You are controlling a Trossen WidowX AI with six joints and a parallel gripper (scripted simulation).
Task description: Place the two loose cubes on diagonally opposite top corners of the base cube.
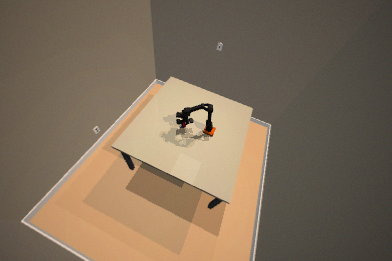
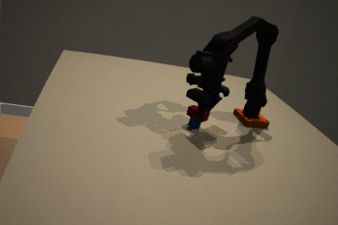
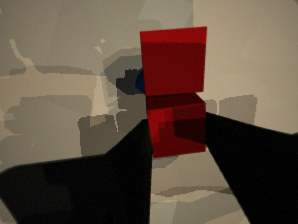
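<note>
Now: the blue cube 10 mm ahead of my gripper tip, 20 mm to the right of it and 40 mm below it.
</note>
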